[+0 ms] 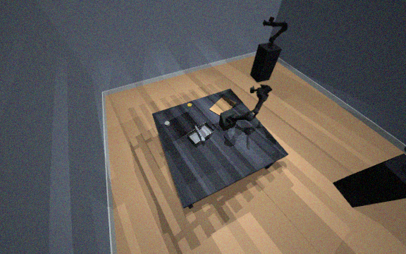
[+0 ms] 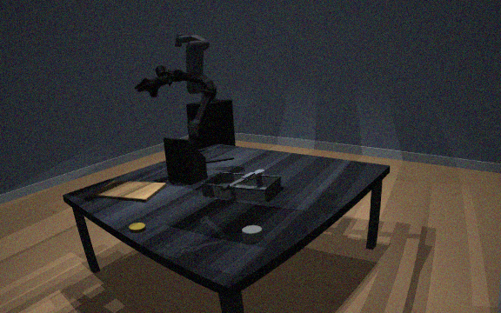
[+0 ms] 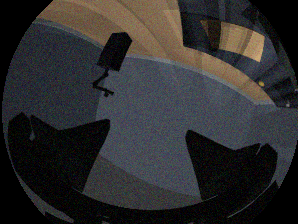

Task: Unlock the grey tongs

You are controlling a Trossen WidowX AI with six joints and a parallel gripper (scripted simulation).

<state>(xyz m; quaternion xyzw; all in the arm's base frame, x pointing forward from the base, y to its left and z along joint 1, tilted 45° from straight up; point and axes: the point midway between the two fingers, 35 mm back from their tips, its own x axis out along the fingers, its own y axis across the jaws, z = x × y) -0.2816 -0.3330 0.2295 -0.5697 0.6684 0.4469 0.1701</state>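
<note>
My gripper tip is now 71 cm short of the roasting tin, 13 cm to the right of it and 46 cm above it. Round my gripper tip: wooden board 26 cm ahead, 24 cm to the right, 48 cm below; white puck 109 cm ahead, 17 cm to the right, 47 cm below; yellow disc 72 cm ahead, 43 cm to the right, 48 cm below.
</note>
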